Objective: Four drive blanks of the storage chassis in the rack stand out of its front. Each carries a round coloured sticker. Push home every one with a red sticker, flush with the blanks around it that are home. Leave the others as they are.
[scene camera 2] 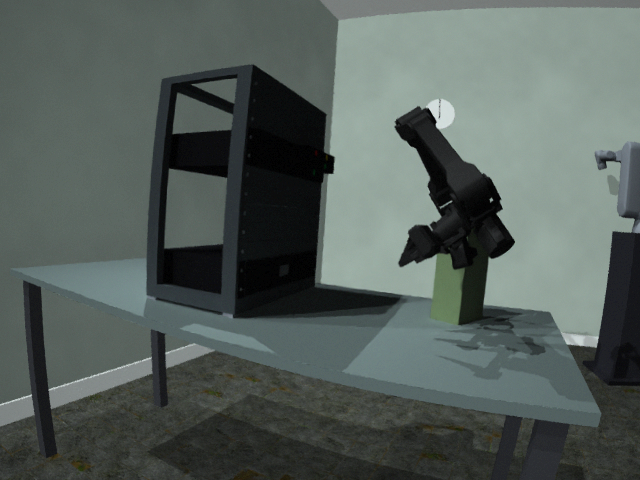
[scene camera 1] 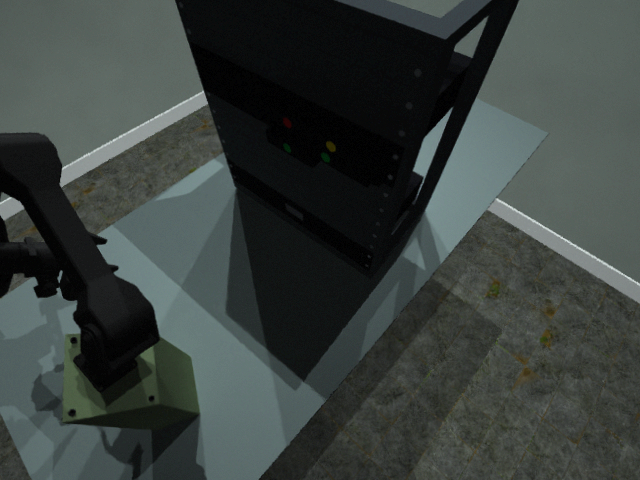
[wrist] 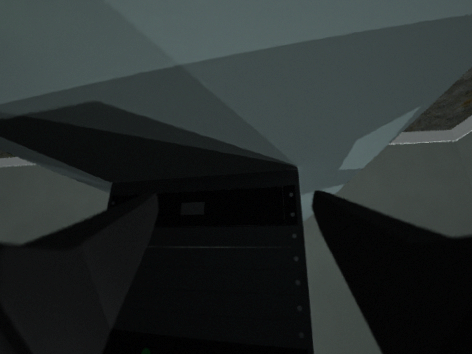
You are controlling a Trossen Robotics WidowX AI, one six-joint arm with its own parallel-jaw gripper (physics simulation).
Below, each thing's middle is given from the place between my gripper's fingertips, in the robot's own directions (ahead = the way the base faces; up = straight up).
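Rack (scene camera 1: 391,78): 130 mm above my hand, 460 mm ahead of it, 280 mm to the right of it.
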